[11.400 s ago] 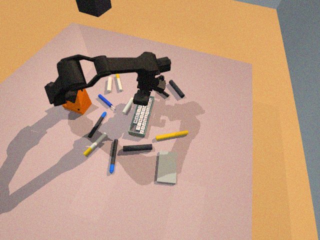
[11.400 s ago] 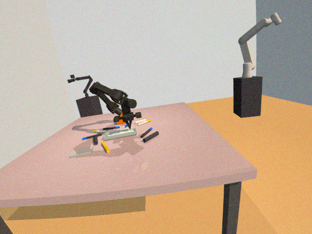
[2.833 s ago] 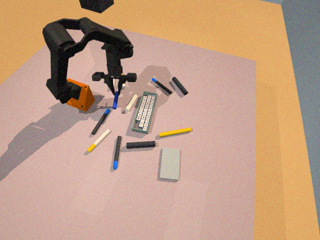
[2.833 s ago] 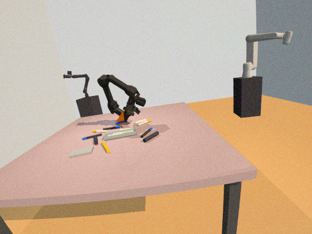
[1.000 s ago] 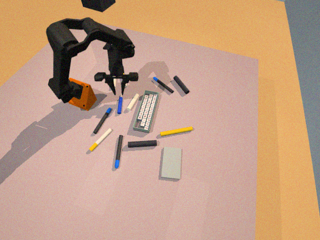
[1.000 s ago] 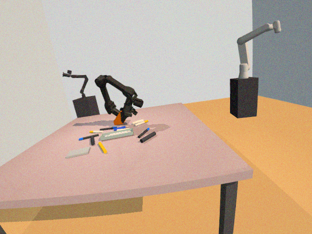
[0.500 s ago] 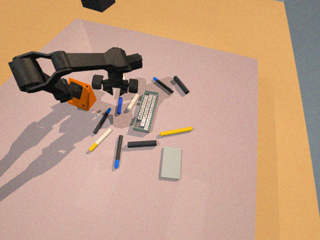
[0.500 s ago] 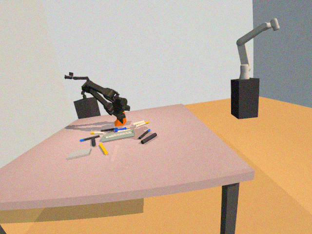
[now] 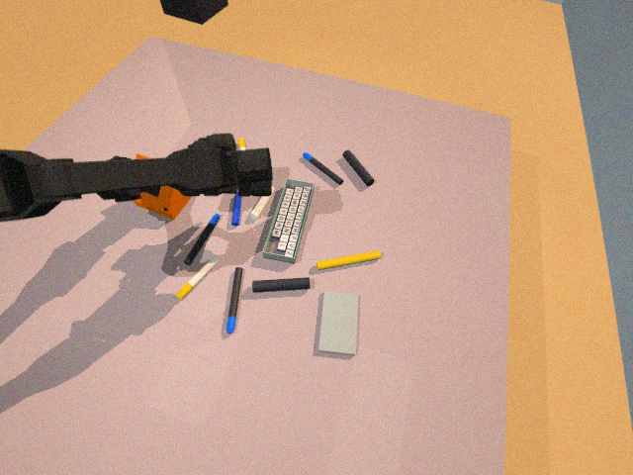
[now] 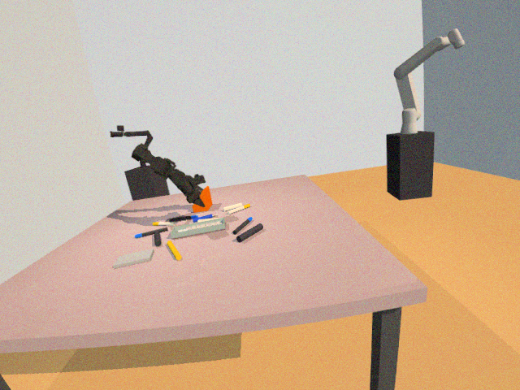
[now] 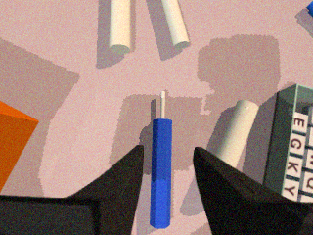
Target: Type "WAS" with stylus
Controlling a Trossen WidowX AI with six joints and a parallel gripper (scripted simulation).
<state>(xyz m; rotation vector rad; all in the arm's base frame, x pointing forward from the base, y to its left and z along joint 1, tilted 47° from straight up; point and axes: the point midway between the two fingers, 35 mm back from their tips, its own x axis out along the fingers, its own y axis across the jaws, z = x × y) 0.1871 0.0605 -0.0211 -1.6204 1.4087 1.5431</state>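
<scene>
My gripper tip is 10 mm past the blue stylus, 10 mm to the right of it and 60 mm above it. Also, from my gripper tip: yellow pen 310 mm ahead, 30 mm to the right, 60 mm below; then grey block 340 mm ahead, 160 mm to the right, 60 mm below.
</scene>
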